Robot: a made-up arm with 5 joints. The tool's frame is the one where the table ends. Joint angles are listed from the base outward.
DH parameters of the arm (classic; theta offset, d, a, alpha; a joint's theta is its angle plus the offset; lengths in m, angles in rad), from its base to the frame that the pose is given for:
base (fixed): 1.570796 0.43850 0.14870 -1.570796
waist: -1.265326 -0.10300 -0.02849 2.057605
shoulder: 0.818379 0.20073 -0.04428 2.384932
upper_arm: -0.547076 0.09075 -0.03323 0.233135
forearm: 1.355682 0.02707 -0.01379 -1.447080
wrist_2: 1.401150 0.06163 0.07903 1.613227
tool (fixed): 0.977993 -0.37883 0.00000 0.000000
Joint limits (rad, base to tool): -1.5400..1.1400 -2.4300..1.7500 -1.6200..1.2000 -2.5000..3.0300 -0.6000..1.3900
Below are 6 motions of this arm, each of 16 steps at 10 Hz.
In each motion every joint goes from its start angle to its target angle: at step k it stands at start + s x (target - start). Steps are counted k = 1, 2, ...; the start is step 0. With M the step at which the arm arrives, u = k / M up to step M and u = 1 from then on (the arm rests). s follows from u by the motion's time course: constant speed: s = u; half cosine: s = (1 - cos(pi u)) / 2; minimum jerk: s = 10 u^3 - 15 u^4 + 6 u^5.
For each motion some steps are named. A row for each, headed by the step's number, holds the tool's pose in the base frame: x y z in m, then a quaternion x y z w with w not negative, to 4 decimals.
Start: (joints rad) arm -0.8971 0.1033 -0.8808 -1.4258 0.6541
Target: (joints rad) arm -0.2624 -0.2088 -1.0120 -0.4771 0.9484
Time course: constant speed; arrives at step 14
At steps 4, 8, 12, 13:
4: 0.6128 0.0032 0.6180 0.4655 -0.7187 -0.2437 0.4554
8: 0.6551 0.1171 0.5412 0.4703 -0.6246 -0.1750 0.5984
12: 0.6590 0.1923 0.4288 0.4486 -0.5089 -0.1364 0.7219
13: 0.6543 0.2037 0.3981 0.4395 -0.4780 -0.1321 0.7490

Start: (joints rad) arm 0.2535 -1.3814 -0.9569 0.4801 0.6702
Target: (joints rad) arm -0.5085 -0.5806 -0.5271 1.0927 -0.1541
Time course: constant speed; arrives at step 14
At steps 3, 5, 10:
3: -0.0392 -0.1468 0.1097 -0.2926 0.2857 -0.4888 0.7706
5: -0.0495 -0.1037 0.1051 -0.2672 0.3429 -0.4537 0.7779
10: -0.0624 -0.0253 0.1168 -0.2004 0.4647 -0.3086 0.8054

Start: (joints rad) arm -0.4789 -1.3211 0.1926 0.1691 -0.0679
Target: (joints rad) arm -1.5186 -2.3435 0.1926 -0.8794 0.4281
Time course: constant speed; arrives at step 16
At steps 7, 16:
7: -0.2170 0.0071 0.1315 -0.1743 0.6401 -0.0508 0.7466
16: -0.2587 0.1716 0.0647 0.0380 0.6056 0.0972 0.7889

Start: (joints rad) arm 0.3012 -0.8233 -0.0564 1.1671 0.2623
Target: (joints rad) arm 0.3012 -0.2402 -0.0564 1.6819 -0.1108
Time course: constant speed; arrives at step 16
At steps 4, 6, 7, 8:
4: -0.1514 0.0569 0.4713 -0.3259 0.7042 -0.4126 0.4770
6: -0.1463 0.0443 0.4835 -0.3292 0.7138 -0.3808 0.4871
7: -0.1436 0.0374 0.4894 -0.3310 0.7180 -0.3644 0.4921
8: -0.1408 0.0301 0.4950 -0.3330 0.7219 -0.3477 0.4971

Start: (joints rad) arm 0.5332 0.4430 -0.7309 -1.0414 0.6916
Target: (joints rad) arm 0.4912 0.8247 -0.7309 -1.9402 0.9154
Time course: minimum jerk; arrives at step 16
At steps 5, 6, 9, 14, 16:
5: 0.5006 0.3500 0.7640 0.2739 -0.7691 0.2412 0.5246
6: 0.4609 0.3623 0.7935 0.2872 -0.7870 0.2657 0.4771
9: 0.3004 0.3801 0.8684 0.3141 -0.8354 0.3415 0.2946
14: 0.1187 0.3606 0.8866 0.3055 -0.8609 0.3980 0.0847
16: 0.1111 0.3591 0.8859 0.3042 -0.8614 0.3998 0.0754

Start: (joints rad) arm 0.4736 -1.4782 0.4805 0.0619 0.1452
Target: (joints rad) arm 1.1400 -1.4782 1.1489 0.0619 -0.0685
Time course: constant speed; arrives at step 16
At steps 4, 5, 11, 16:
4: -0.2109 0.0558 0.5783 -0.4901 0.6204 -0.5406 0.2875
5: -0.2065 0.0745 0.5890 -0.4876 0.6237 -0.5504 0.2653
11: -0.1694 0.1916 0.6259 -0.4510 0.6361 -0.6101 0.1406
16: -0.1272 0.2856 0.6227 -0.3951 0.6366 -0.6601 0.0532

